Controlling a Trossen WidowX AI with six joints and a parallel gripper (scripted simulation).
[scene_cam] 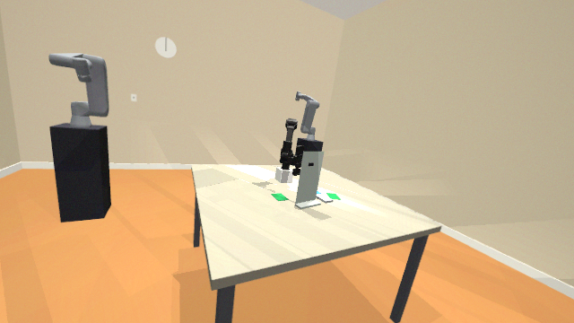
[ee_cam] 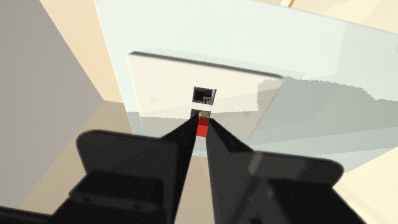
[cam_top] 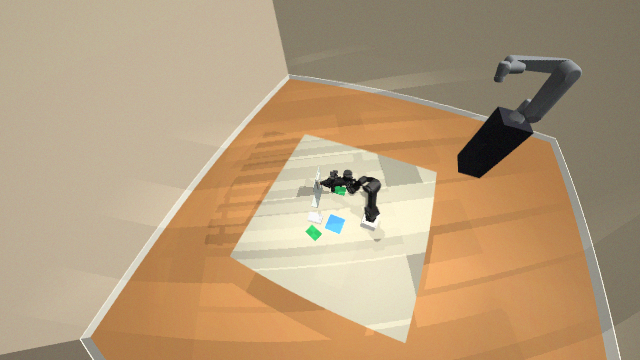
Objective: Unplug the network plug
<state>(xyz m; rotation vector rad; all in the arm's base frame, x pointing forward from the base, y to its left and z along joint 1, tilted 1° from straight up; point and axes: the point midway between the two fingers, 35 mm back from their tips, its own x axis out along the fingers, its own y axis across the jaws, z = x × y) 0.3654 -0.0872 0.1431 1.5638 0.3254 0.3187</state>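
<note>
My gripper tip is 250 mm above the blue square, 160 mm to the right of it and 160 mm past it. Round my gripper tip: green patch: 280 mm to the left, 250 mm below, 40 mm behind; network plug: 10 mm ahead; upright grey panel: 100 mm below, 30 mm ahead.
</note>
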